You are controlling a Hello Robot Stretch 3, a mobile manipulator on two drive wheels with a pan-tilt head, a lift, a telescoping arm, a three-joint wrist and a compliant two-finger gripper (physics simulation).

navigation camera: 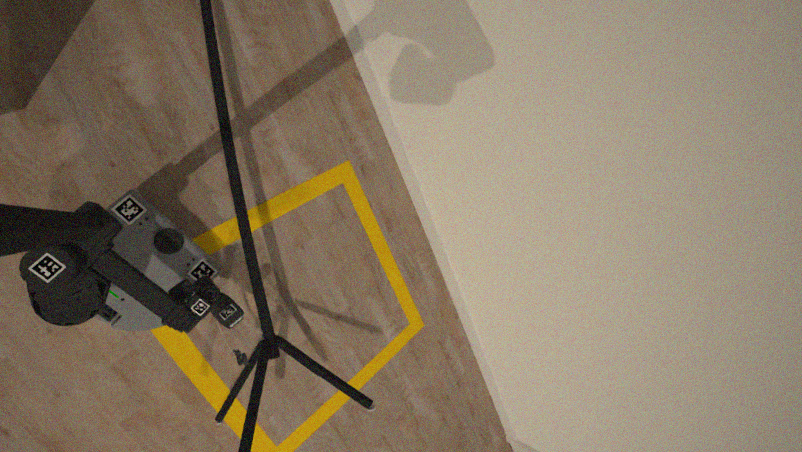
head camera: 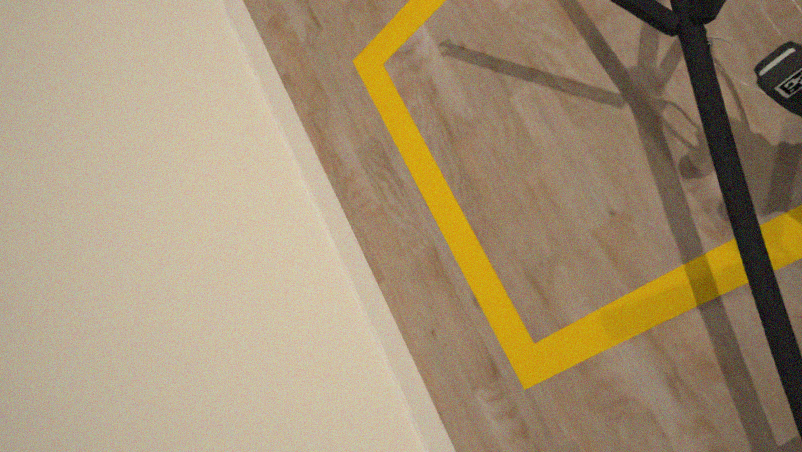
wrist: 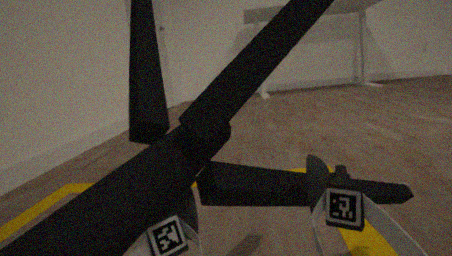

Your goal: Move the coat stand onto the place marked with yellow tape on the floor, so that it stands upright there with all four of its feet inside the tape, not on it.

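Where they show: gripper, fingertip midpoint: (wrist: 249, 187); robot's base, link origin: (navigation camera: 167, 239).
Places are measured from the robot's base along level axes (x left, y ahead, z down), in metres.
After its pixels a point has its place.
Observation:
The black coat stand (head camera: 724, 157) @[x -0.229, y 0.086, z -0.266 m] (navigation camera: 230, 151) @[x 0.078, y 0.303, z -0.215 m] (wrist: 100, 205) @[x -0.339, y 0.000, z -0.282 m] is steeply tipped, not upright. Its legs spread from the hub (navigation camera: 269, 343) @[x -0.391, y -0.035, z -0.292 m] (wrist: 200, 137) @[x -0.374, y -0.044, z -0.294 m]; their ends look raised off the floor, with shadows set apart. In the navigation view three legs show; the right one reaches past the tape in the picture, and a fourth is not seen. The yellow tape outline (head camera: 449, 213) @[x -0.650, y 0.560, z -0.001 m] (navigation camera: 387, 258) @[x -0.713, y 0.555, z -0.001 m] (wrist: 37, 212) @[x -0.945, y 0.461, z -0.001 m] lies flat beneath. My gripper (navigation camera: 253, 334) (wrist: 249, 187) @[x -0.411, y -0.076, z -0.240 m] is open at the hub, fingers apart. The pole partly hides the left finger in the wrist view; one leg runs behind the right finger.
A pale wall (head camera: 140, 224) @[x -0.886, y 0.807, z -0.592 m] (navigation camera: 617, 224) @[x -0.761, y 0.843, z -0.921 m] with a skirting stands close beside the tape. My base (navigation camera: 151, 263) @[x -0.012, y -0.071, z -0.159 m] overlaps the tape's near side in the navigation view. A white table or frame (wrist: 361, 50) @[x -2.787, y -2.172, z -0.416 m] stands by the far wall. A dark shape (navigation camera: 33, 44) fills the navigation view's top left corner.

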